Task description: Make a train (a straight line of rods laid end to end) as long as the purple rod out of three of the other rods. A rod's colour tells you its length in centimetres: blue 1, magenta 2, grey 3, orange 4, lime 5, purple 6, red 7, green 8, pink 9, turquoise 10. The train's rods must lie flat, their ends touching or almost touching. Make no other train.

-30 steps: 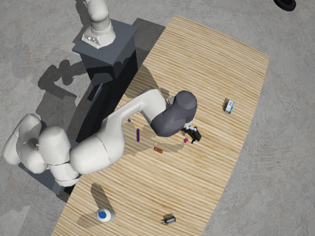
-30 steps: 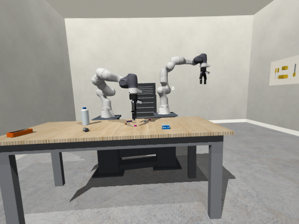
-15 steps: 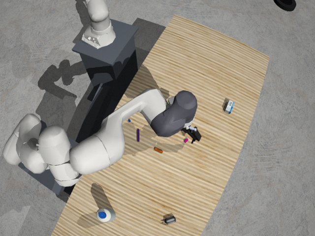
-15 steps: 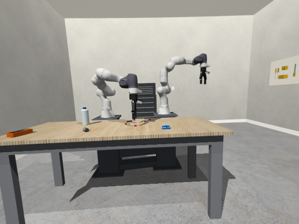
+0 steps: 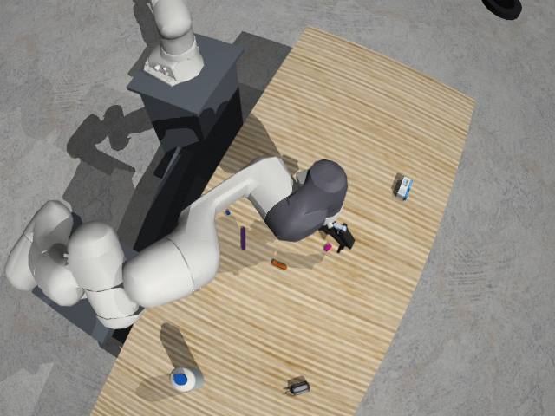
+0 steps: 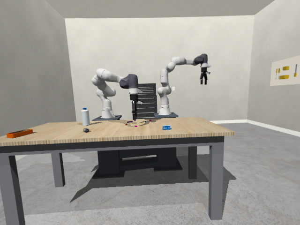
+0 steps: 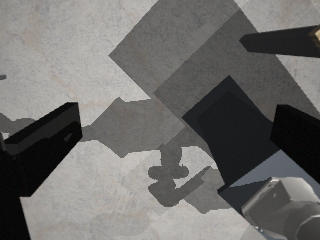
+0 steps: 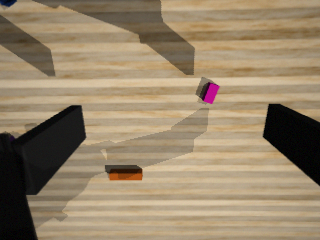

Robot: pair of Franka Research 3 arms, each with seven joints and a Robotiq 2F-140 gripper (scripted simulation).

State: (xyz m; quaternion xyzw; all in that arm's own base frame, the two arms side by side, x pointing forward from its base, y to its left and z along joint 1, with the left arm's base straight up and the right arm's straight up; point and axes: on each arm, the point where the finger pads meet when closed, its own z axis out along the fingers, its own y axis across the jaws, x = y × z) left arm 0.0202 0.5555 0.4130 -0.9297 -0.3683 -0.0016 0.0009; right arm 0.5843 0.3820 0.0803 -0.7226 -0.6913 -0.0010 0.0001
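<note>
The orange rod lies 9 cm to the right of my right hand, 8 cm below it and 7 cm behind it. Also, from my right hand: dark object (41 cm to the right, 10 cm ahead, 7 cm below); then purple rod (18 cm behind, 8 cm below, 5 cm to the right); then blue-and-white box (25 cm to the left, 21 cm ahead, 6 cm below).
</note>
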